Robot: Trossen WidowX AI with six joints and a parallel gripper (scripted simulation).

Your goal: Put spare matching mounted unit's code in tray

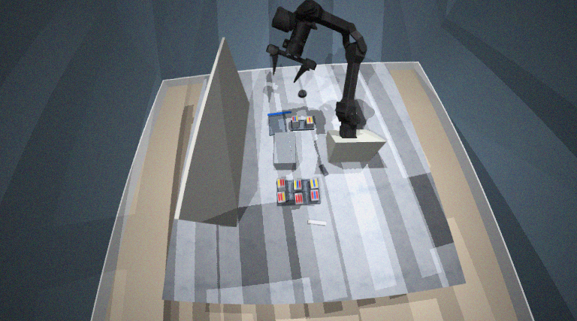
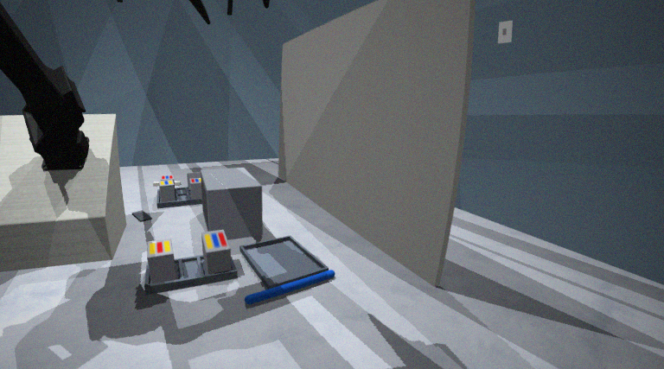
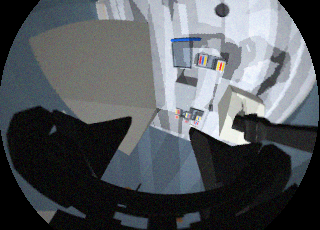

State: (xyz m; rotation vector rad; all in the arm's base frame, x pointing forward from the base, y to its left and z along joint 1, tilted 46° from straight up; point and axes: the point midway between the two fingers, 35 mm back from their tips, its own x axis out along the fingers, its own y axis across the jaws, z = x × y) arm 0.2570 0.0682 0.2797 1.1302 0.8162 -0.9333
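The grey spare is 12 cm behind my gripper tip, 32 cm to the left of it and 33 cm below it. Round my gripper tip: rack (7 cm behind, 2 cm to the right, 37 cm below); then beige wall panel (24 cm ahead, 17 cm to the left, 15 cm below); then grey mounted unit (1 cm ahead, 17 cm to the left, 32 cm below).
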